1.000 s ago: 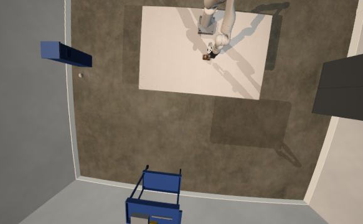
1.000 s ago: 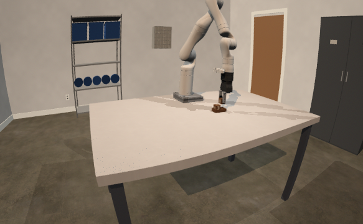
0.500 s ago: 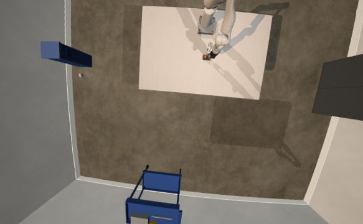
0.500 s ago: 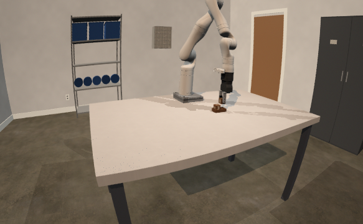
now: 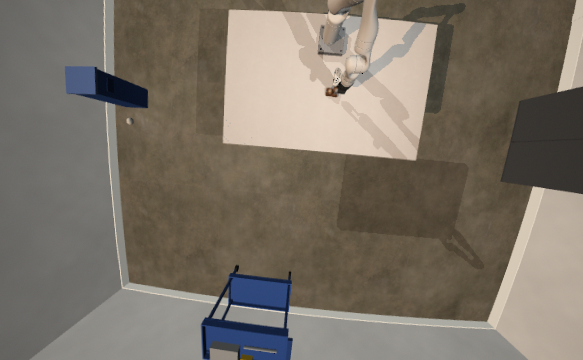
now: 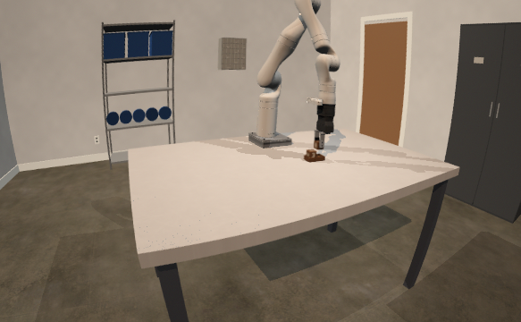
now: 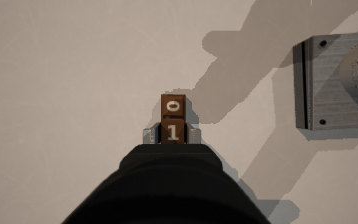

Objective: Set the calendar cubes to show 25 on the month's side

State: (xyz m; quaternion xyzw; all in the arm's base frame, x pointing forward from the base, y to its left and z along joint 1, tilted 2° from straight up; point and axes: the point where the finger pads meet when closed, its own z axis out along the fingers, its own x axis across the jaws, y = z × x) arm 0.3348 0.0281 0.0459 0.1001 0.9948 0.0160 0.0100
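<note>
The brown cube is 5 cm below my hand, 3 cm to the right of it and 1 cm behind it. The rest, counted from my hand: tray: 6 cm below, 2 cm to the right.
</note>
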